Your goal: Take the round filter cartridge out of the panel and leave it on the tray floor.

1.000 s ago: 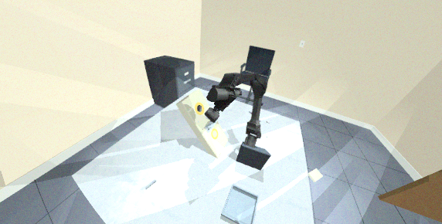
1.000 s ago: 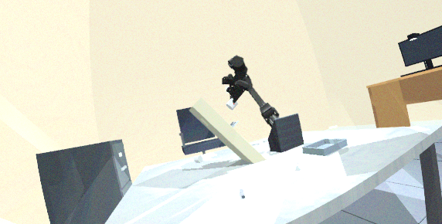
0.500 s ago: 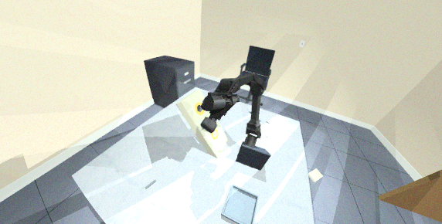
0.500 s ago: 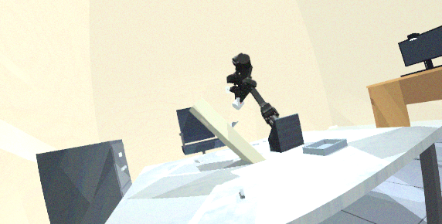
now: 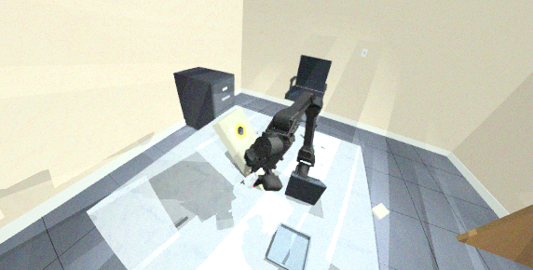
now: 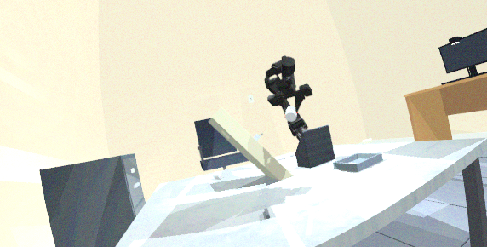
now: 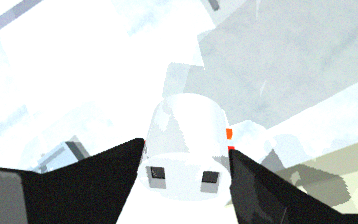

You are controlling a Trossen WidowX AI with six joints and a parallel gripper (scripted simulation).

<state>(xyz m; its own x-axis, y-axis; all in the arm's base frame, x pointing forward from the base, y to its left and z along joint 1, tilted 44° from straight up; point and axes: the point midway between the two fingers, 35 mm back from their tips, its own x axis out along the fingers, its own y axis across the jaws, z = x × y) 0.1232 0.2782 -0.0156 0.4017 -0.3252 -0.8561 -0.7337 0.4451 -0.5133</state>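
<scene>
My gripper tip is 27 cm above the grey tray, 23 cm past it and 5 cm to the right of it. The rest, counted from my gripper tip: white card: 65 cm behind, 33 cm to the right, 27 cm below; then round filter cartridge: right at my gripper tip; then small grey stick: 27 cm below, 23 cm ahead, 22 cm to the left.
</scene>
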